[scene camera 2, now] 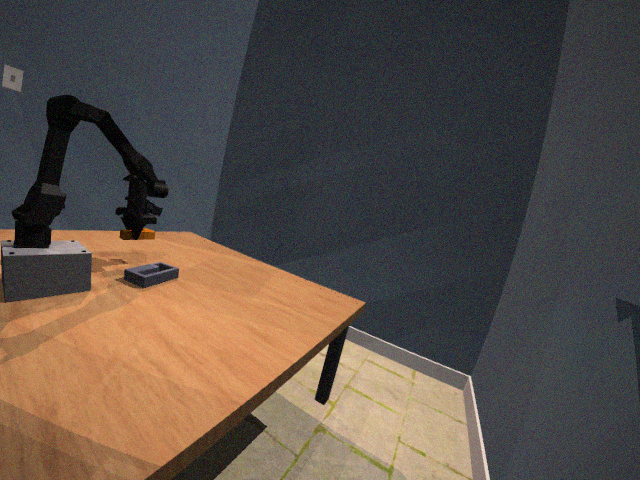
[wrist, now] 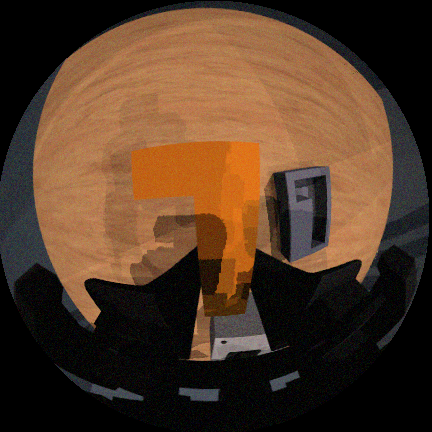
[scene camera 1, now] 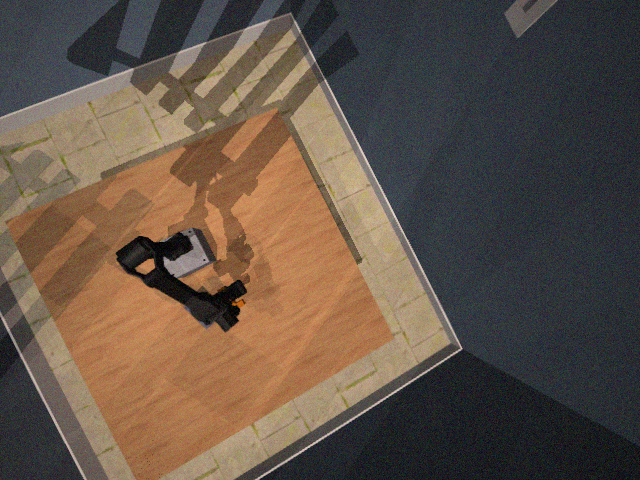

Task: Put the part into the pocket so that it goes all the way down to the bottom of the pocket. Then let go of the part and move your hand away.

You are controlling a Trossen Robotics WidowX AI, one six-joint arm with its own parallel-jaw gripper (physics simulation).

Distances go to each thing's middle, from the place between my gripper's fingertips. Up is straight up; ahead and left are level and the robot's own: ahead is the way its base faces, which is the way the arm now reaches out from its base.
Now: the pocket block (scene camera 2: 144, 276) 140 mm to the right of my hand, 80 mm below it and 20 mm ahead of it. Also, from my hand: orange L-shaped part (wrist: 223, 176): 20 mm to the left, 10 mm ahead, 10 mm above.
